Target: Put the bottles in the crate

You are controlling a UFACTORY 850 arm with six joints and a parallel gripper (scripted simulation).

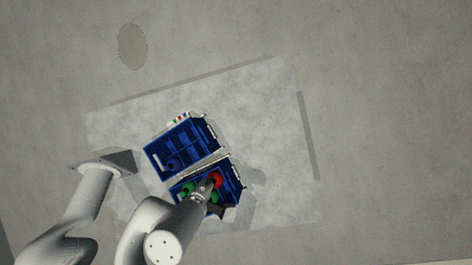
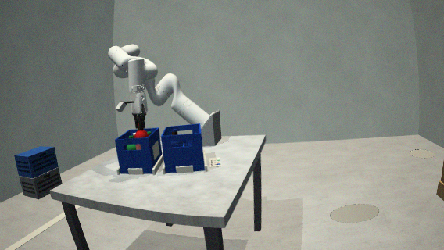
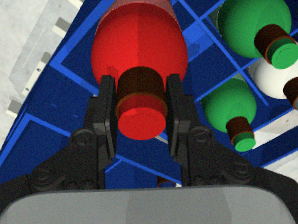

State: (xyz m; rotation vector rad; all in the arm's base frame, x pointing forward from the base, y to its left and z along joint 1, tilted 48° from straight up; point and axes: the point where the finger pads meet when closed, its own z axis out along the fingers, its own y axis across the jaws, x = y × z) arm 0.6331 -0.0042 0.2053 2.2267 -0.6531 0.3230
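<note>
The red-label bottle is 7 cm below my hand. Round my hand: green-label bottle: 17 cm behind, 4 cm to the right, 15 cm below; then white-label bottle: 15 cm behind, 12 cm to the right, 15 cm below; then blue-label bottle: 22 cm behind, 10 cm to the left, 15 cm below.
</note>
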